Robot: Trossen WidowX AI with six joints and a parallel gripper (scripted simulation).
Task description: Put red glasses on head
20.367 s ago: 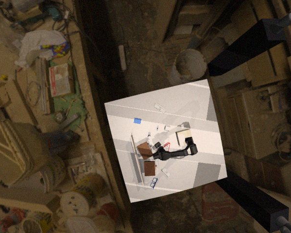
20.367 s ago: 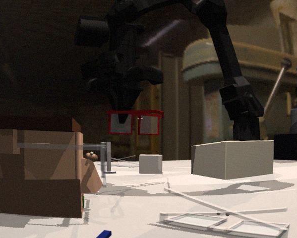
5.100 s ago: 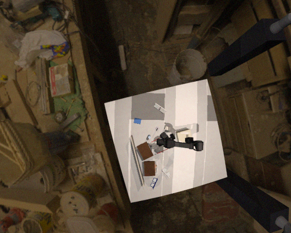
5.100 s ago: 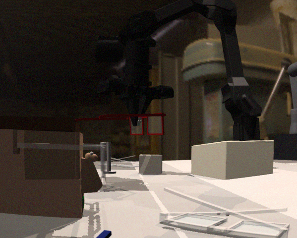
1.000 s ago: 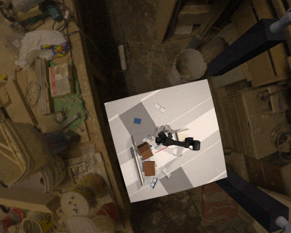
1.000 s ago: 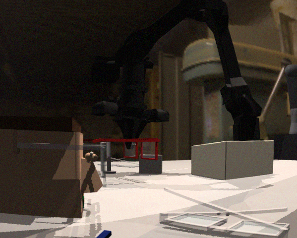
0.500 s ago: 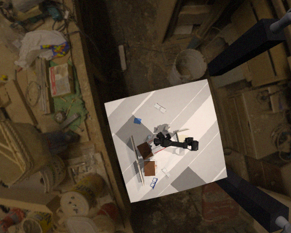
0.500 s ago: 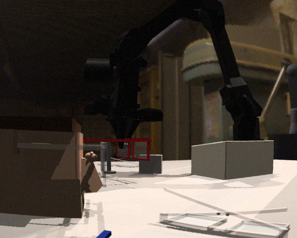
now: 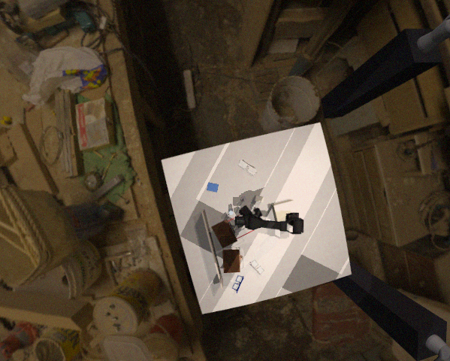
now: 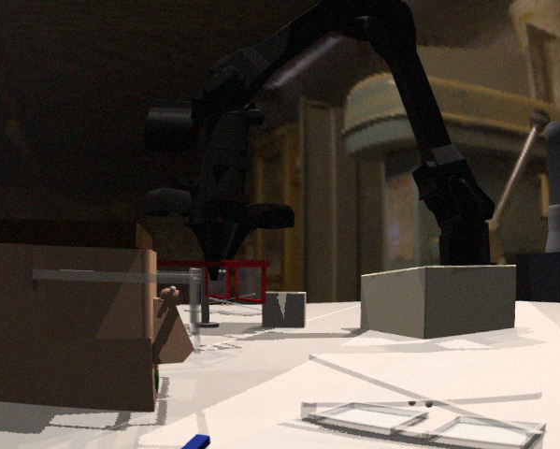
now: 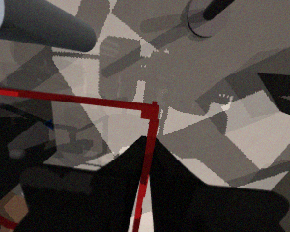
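Now: the grey post 120 mm to the right of my gripper tip and 50 mm below it. Round my gripper tip: long rod: 280 mm ahead, 210 mm to the left, 20 mm below; blue tag: 240 mm to the right, 220 mm ahead, 70 mm below.
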